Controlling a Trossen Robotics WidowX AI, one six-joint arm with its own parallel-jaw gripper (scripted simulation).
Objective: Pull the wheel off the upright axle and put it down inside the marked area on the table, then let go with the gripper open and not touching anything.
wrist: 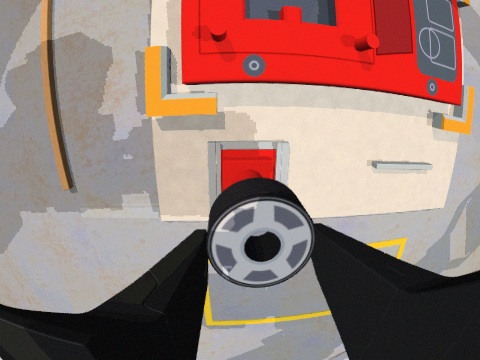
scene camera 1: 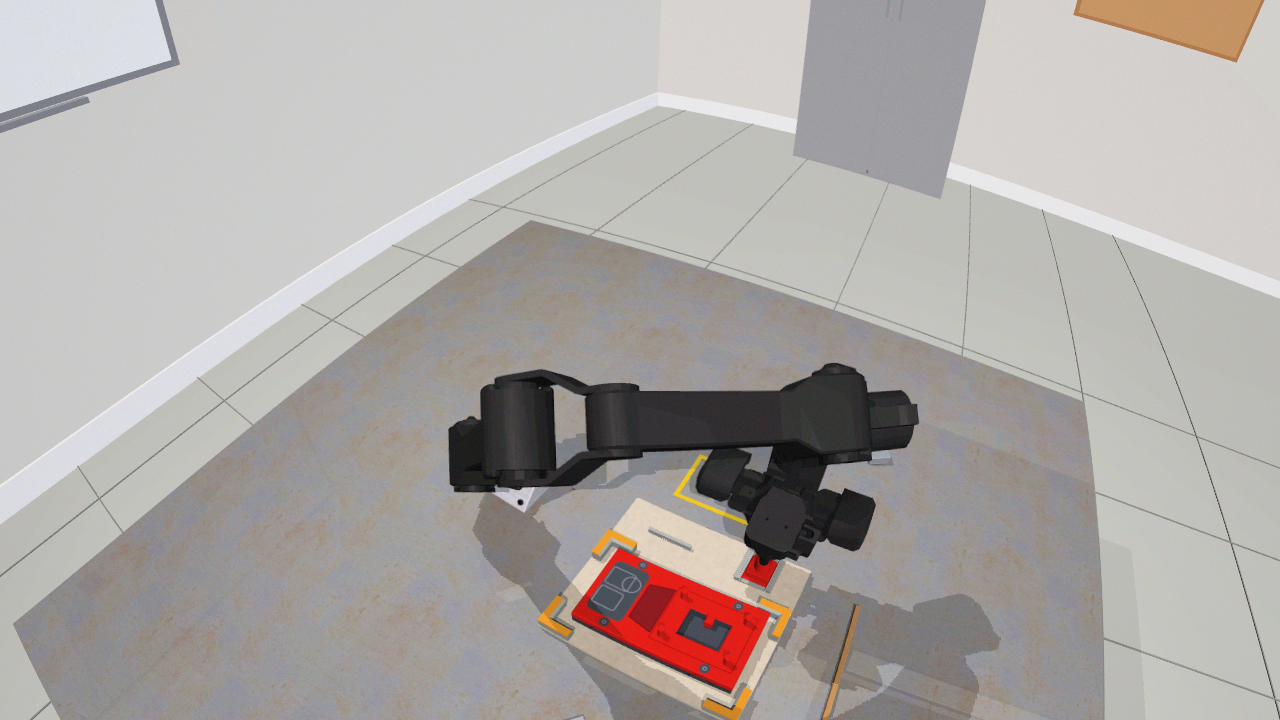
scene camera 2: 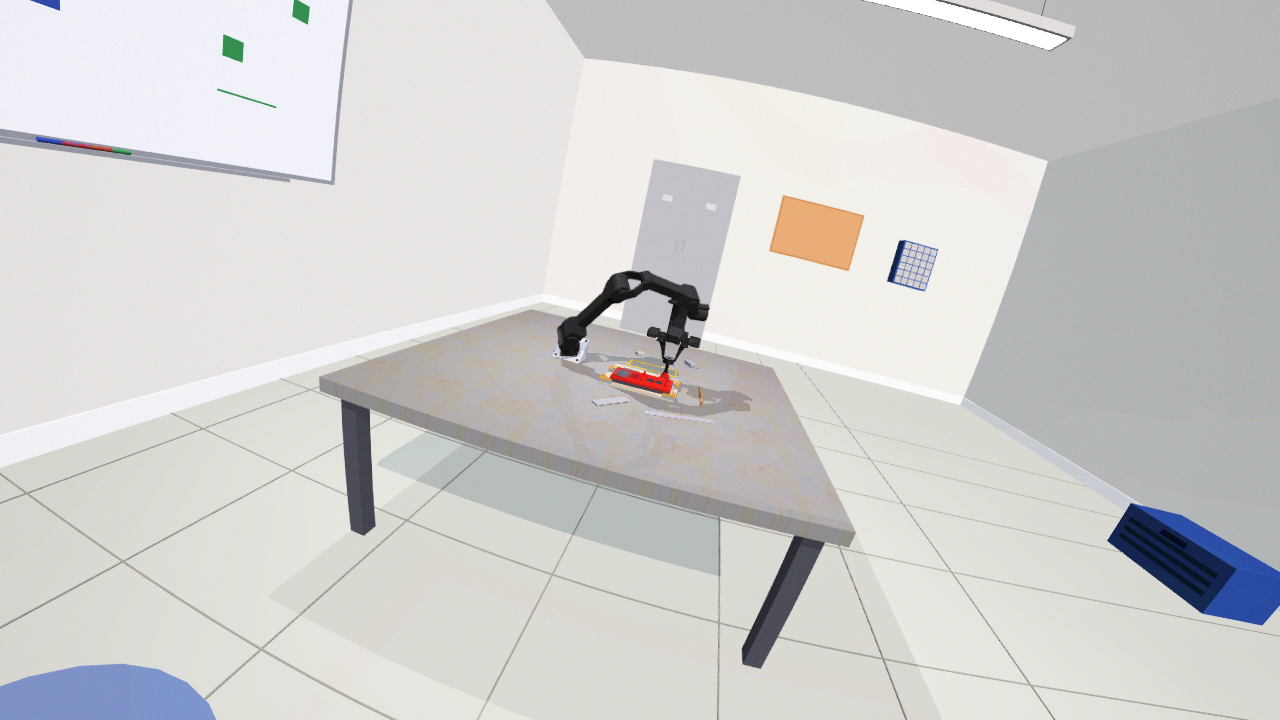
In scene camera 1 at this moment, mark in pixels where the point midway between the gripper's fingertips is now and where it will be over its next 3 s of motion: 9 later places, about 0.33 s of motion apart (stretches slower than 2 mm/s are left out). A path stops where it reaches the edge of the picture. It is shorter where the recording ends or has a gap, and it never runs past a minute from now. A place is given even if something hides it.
My gripper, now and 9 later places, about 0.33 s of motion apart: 772,540; 776,530; 779,511; 774,471; 767,447; 763,449; 762,463; 755,486; 751,495; 751,494
